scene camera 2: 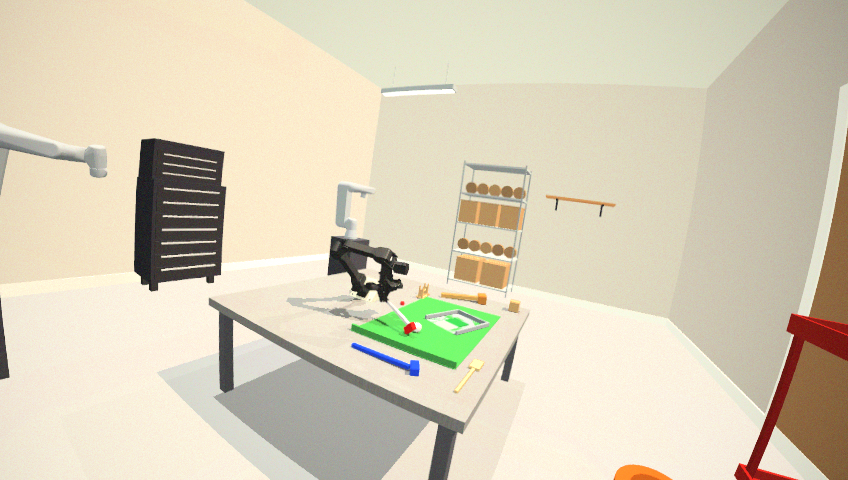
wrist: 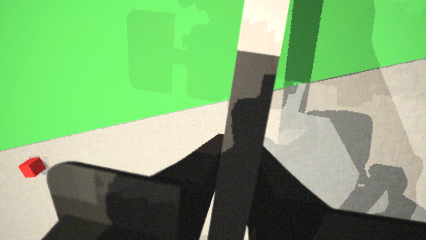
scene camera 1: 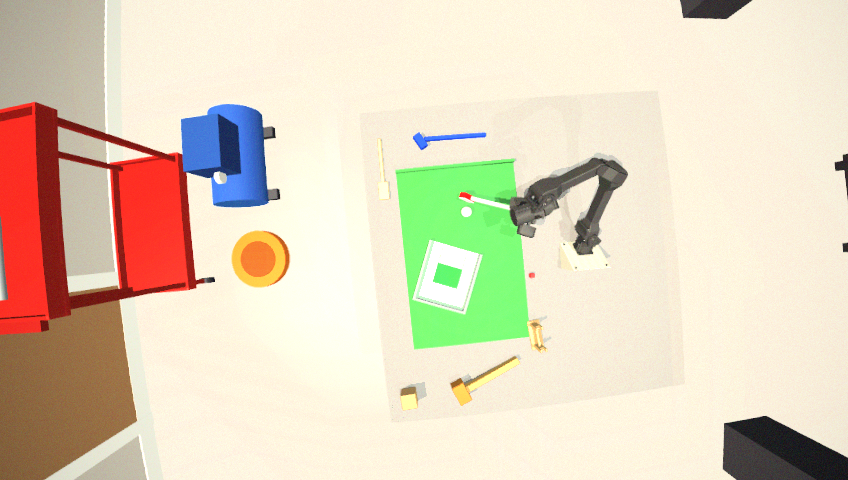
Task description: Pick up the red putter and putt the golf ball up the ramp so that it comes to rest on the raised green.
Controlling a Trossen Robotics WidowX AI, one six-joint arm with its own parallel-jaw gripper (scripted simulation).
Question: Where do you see a wooden mallet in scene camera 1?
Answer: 461,391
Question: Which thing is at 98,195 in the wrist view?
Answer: My gripper.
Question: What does my gripper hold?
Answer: A red putter.
